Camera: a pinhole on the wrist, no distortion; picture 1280 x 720 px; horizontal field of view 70.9 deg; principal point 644.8 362.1 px. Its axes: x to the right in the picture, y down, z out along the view. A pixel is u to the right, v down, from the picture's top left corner.
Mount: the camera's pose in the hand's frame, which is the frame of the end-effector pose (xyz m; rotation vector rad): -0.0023 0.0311 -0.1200 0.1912 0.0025 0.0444
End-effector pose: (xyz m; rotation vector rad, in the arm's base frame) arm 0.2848 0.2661 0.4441 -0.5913 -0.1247 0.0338
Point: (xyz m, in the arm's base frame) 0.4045 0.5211 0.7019
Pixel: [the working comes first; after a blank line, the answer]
In the camera's frame: 0.1683 0.1162 0.4439

985.5 597.5
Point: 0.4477 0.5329 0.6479
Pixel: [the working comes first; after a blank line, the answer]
In the camera's frame: 0.2078 0.1457 0.3939

1118.9 694.5
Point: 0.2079 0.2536 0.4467
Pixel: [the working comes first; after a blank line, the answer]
In the camera's frame: -0.0762 -0.0154 0.1304

119.8 256.1
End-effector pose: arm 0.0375 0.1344 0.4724 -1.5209 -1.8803 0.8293
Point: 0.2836 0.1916 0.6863
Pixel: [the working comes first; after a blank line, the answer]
In the camera's frame: 0.0223 -0.0729 -0.2001

behind the camera
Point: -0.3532 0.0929 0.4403
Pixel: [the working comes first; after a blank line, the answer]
In the camera's frame: 0.0215 -0.1690 0.4829

684.7 47.4
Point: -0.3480 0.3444 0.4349
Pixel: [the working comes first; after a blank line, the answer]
In the camera's frame: 0.2688 -0.1389 0.4482

1184.0 83.6
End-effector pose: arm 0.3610 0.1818 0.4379 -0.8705 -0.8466 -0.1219
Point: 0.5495 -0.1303 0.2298
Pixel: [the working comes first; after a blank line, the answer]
In the camera's frame: -0.0891 -0.0787 -0.2801

behind the camera
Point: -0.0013 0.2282 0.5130
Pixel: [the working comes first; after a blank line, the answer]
In the camera's frame: -0.1879 -0.1117 0.4279

250.1 127.5
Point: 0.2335 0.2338 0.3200
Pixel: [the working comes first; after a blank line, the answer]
In the camera's frame: -0.1529 0.0664 0.1841

outside the picture
